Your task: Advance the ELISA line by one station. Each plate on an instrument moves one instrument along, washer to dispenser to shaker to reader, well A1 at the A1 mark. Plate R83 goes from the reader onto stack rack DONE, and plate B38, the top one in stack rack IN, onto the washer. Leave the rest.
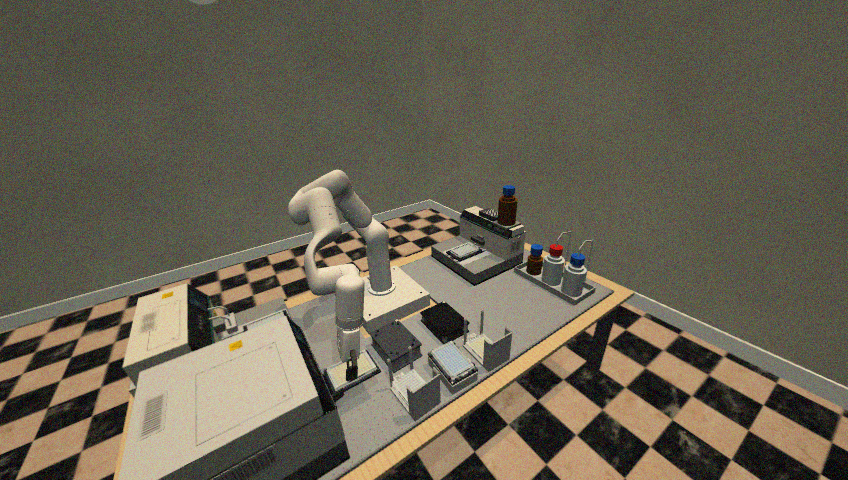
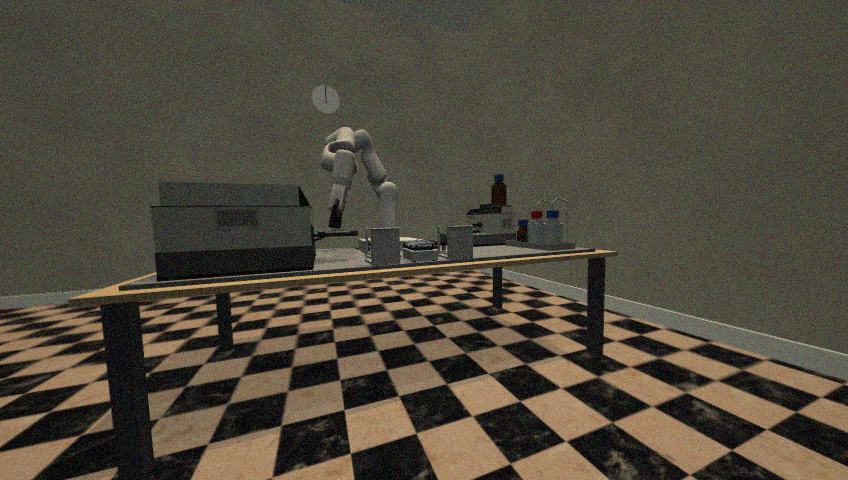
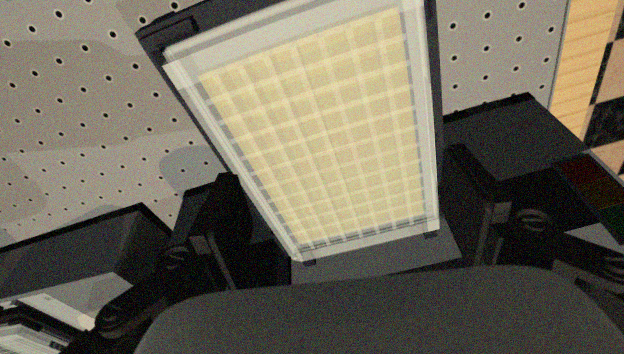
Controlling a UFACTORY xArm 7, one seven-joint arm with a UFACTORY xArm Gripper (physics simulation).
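Pixels of known places: gripper, fingertip midpoint: (image 1: 348, 368) (image 2: 334, 228) (image 3: 341, 187); arm's base, link origin: (image 1: 381, 287).
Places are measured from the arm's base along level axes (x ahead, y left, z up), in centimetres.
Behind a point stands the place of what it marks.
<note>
A plate with yellow wells (image 1: 337, 374) {y -41.7, x 32.8, z 7.3 cm} (image 3: 324, 133) {y -35.8, x 34.1, z 7.3 cm} lies on the drawer tray (image 1: 330, 388) (image 2: 343, 232) that sticks out of the big grey reader (image 1: 246, 381) {y -62.2, x 31.1, z 21.8 cm} (image 2: 246, 224) {y -66.8, x 44.1, z 9.8 cm}. My gripper (image 1: 351, 372) {y -38.4, x 33.5, z 7.7 cm} (image 2: 335, 221) {y -38.4, x 33.5, z 7.7 cm} (image 3: 341, 187) {y -38.4, x 33.5, z 7.7 cm} is open, pointing down, low over this plate, with one finger on each long side of it. A plate with blue wells (image 1: 452, 360) {y -11.4, x 50.9, z 1.4 cm} sits on a low white instrument near the front edge. A clear plate (image 1: 465, 250) {y 45.7, x 11.8, z 3.7 cm} sits on the instrument at the back with a brown bottle. Two grey stack racks (image 1: 424, 392) {y -27.3, x 53.9, z 4.2 cm} (image 1: 495, 350) {y -0.3, x 59.7, z 3.4 cm} stand near the front edge.
Two dark block instruments (image 1: 394, 340) {y -17.9, x 29.6, z 0.8 cm} (image 1: 443, 320) {y 2.6, x 34.7, z -0.6 cm} stand between the arm base and the racks. A tray with three capped bottles (image 1: 555, 269) {y 56.8, x 53.7, z 4.1 cm} stands at the right. The reader body is a tall wall on the gripper's left.
</note>
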